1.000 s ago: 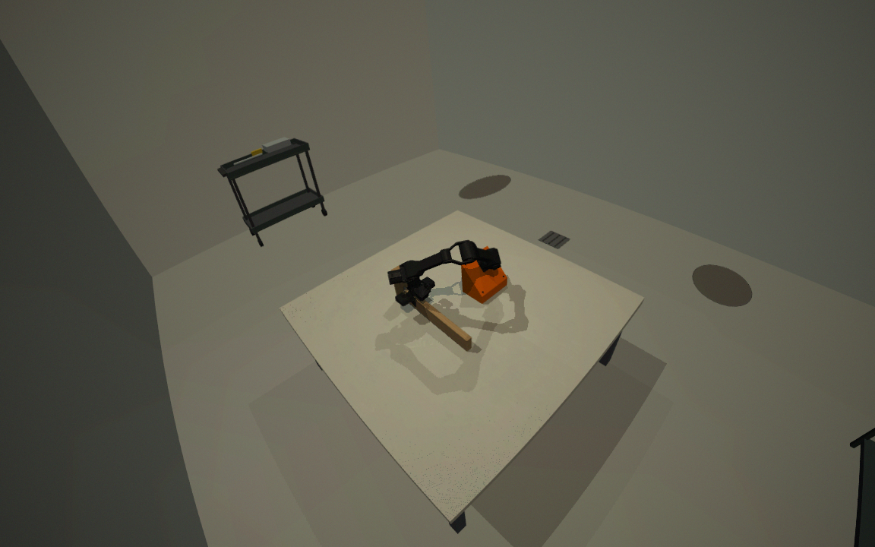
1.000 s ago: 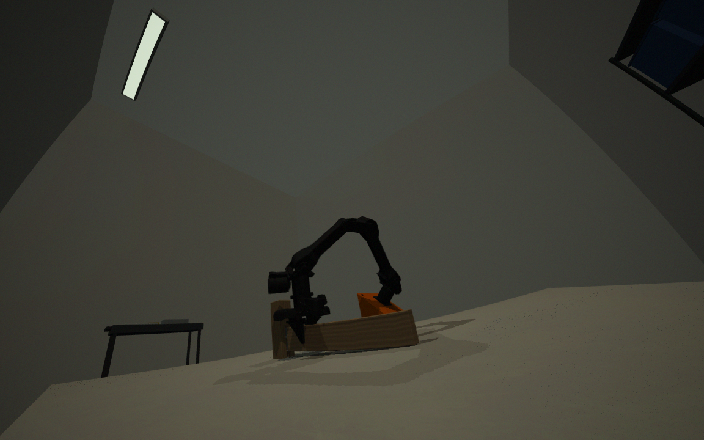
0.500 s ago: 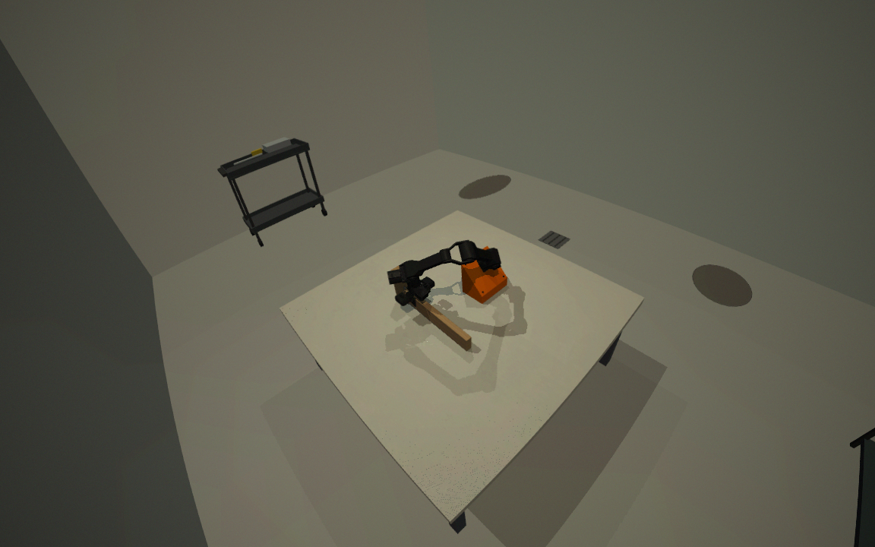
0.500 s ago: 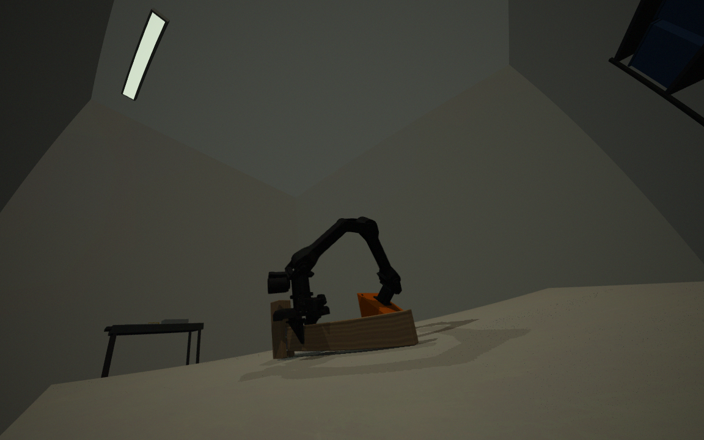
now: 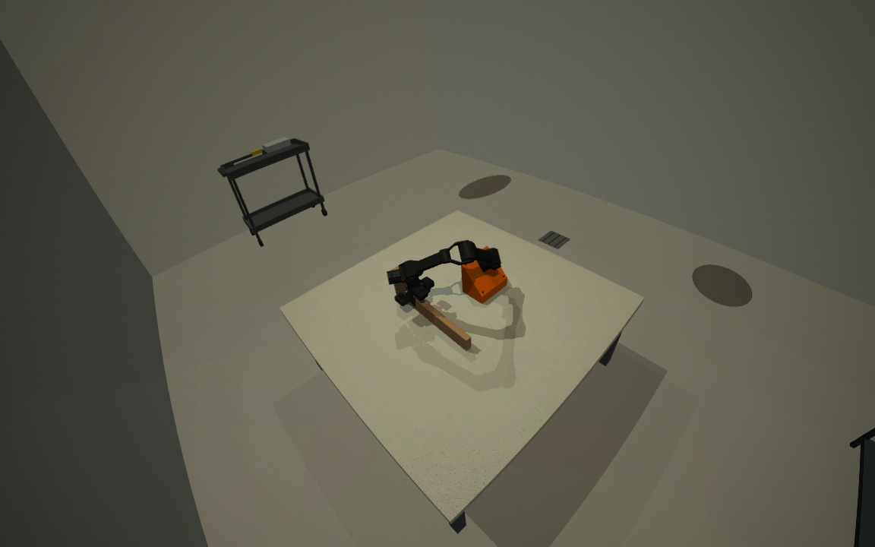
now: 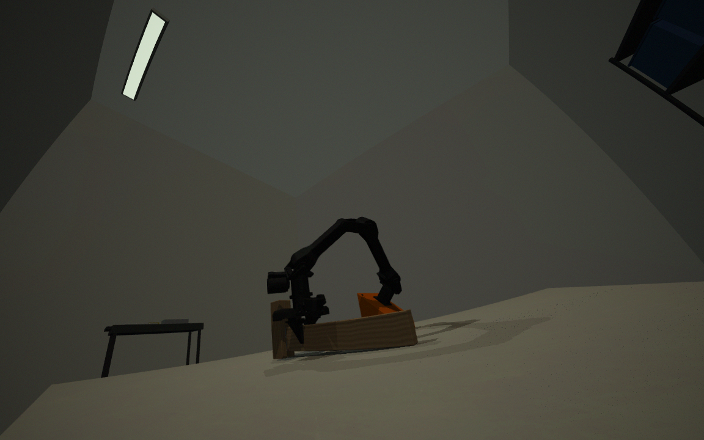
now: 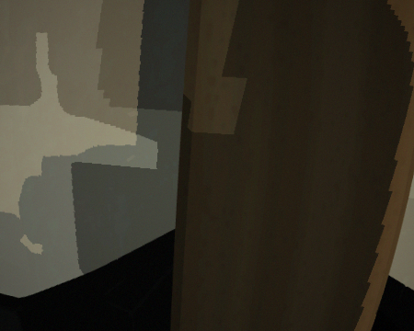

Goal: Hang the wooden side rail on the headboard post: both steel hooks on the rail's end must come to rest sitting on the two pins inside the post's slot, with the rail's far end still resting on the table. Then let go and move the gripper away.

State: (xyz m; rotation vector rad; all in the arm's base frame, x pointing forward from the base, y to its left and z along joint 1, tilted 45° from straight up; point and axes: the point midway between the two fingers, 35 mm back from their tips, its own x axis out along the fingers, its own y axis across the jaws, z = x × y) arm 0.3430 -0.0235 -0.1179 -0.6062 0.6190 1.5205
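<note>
The headboard post lies 11 cm to the right of my gripper tip and 4 cm above it.
</note>
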